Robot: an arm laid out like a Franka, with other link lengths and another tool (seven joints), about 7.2 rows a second.
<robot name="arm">
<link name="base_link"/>
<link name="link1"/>
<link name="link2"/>
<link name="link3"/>
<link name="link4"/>
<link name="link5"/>
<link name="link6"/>
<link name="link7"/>
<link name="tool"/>
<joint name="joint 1" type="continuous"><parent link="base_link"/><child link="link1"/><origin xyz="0 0 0.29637"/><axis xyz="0 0 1"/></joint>
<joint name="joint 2" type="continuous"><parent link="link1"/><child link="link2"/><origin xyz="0 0 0" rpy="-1.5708 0 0"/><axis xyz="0 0 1"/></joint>
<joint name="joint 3" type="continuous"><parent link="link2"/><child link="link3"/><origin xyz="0 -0.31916 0" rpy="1.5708 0 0"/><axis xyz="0 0 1"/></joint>
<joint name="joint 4" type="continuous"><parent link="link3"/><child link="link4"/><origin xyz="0.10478 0 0" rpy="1.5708 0 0"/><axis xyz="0 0 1"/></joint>
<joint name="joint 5" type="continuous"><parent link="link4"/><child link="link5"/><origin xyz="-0.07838 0.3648 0" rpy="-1.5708 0 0"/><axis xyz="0 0 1"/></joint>
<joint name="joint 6" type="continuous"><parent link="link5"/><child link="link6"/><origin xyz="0 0 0" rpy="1.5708 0 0"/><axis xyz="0 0 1"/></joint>
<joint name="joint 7" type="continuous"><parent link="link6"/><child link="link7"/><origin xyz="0.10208 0 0" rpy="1.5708 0 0"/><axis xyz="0 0 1"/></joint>
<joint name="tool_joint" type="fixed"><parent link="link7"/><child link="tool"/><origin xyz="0.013 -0.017 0.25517" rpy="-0.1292 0 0.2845"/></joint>
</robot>
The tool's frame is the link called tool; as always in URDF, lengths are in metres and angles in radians. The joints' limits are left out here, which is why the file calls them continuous.
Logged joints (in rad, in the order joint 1, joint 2, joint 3, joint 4, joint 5, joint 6, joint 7), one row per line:
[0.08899 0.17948 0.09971 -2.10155 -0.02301 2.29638 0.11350]
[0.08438 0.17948 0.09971 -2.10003 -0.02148 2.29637 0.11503]
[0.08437 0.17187 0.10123 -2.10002 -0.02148 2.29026 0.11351]
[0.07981 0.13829 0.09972 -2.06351 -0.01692 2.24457 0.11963]
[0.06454 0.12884 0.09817 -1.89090 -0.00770 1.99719 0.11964]
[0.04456 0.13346 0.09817 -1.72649 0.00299 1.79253 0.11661]
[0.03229 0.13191 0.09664 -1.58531 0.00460 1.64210 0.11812]
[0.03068 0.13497 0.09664 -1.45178 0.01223 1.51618 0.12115]
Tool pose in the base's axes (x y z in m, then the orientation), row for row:
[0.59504 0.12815 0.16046 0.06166 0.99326 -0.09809 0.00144]
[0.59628 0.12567 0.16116 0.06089 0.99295 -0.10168 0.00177]
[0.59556 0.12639 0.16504 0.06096 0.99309 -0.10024 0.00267]
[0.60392 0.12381 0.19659 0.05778 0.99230 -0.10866 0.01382]
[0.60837 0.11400 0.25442 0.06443 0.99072 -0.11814 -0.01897]
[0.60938 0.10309 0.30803 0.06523 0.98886 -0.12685 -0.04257]
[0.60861 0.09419 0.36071 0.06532 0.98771 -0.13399 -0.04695]
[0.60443 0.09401 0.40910 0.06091 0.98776 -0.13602 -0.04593]
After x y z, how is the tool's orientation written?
As a quaternion, w x y z.
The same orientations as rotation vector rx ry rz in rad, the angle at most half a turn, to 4 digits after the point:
[3.0036 -0.2966 0.0044]
[3.0040 -0.3076 0.0054]
[3.0043 -0.3032 0.0081]
[3.0077 -0.3294 0.0419]
[2.9909 -0.3567 -0.0573]
[2.9838 -0.3828 -0.1285]
[2.9802 -0.4043 -0.1417]
[2.9883 -0.4115 -0.1390]

